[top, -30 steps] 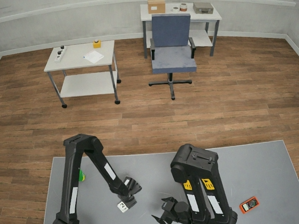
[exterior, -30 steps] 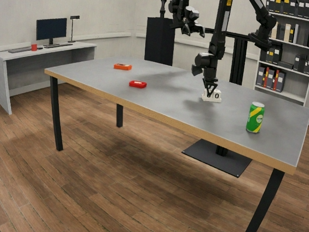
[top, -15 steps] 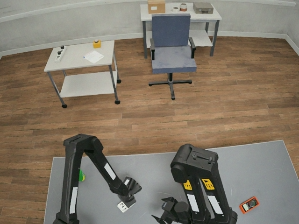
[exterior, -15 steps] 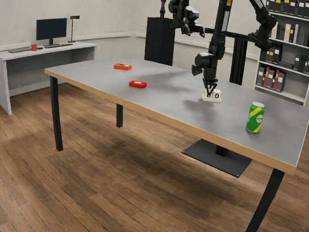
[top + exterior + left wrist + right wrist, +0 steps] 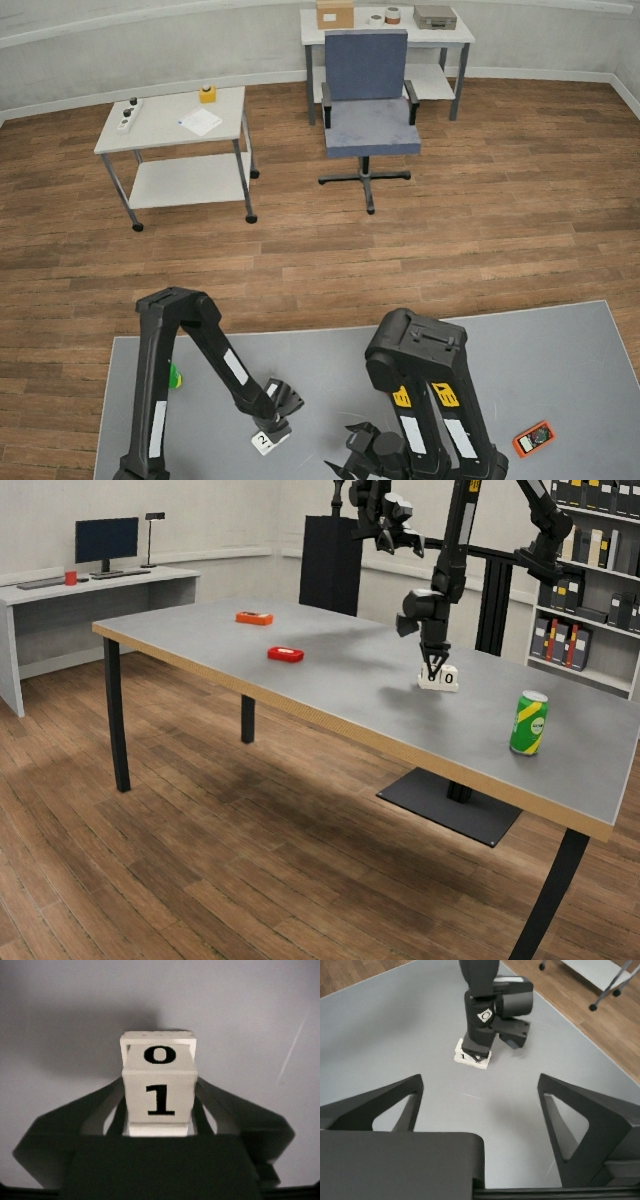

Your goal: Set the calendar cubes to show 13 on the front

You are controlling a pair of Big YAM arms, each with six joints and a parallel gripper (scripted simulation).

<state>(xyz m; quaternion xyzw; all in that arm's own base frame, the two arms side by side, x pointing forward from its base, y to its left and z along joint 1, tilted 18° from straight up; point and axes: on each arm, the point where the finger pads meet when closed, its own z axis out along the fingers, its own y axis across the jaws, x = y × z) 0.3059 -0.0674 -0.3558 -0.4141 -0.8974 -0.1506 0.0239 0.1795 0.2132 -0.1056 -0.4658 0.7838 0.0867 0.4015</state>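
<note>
My left gripper is now 3 cm above the white calendar tray, 2 cm to the right of it and 1 cm past it. Also, from my left hand: red box 39 cm to the right, 13 cm ahead, 2 cm below.
</note>
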